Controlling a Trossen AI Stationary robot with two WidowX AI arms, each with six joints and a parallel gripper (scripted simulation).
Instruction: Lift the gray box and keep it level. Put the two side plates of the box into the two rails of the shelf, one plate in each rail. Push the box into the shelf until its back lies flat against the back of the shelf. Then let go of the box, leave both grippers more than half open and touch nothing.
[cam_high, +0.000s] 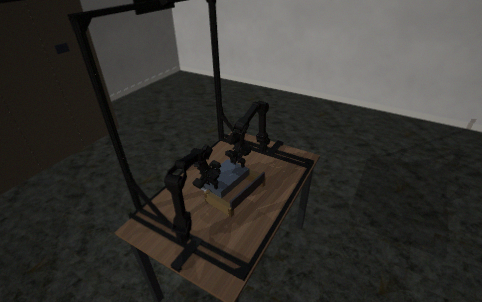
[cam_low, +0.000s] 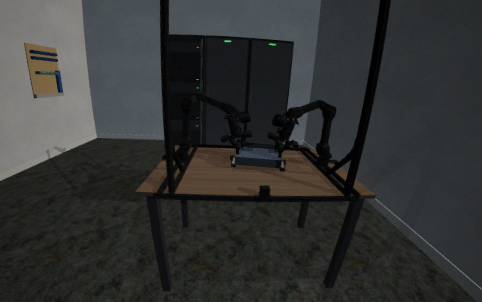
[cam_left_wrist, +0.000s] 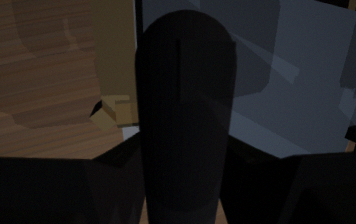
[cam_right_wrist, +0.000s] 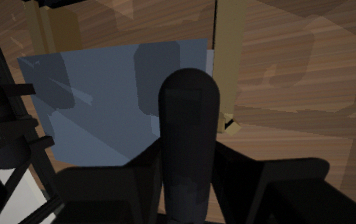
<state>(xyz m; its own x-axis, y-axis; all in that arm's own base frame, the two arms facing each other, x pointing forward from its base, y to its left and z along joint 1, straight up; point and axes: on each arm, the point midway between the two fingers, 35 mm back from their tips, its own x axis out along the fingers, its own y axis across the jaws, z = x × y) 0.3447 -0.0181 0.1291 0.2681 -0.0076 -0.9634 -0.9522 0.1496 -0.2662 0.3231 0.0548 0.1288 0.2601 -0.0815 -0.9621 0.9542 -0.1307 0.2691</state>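
Right now my left hand is 120 mm to the left of the gray box, 50 mm above it and 20 mm past it. The rest, counted from my left hand: dark bar 170 mm ahead, 150 mm to the right, 70 mm below.
Now: the gray box 12 cm to the left of my right hand, 5 cm below it and 2 cm ahead of it. Also, from my right hand: dark bar: 20 cm ahead, 9 cm to the left, 7 cm below.
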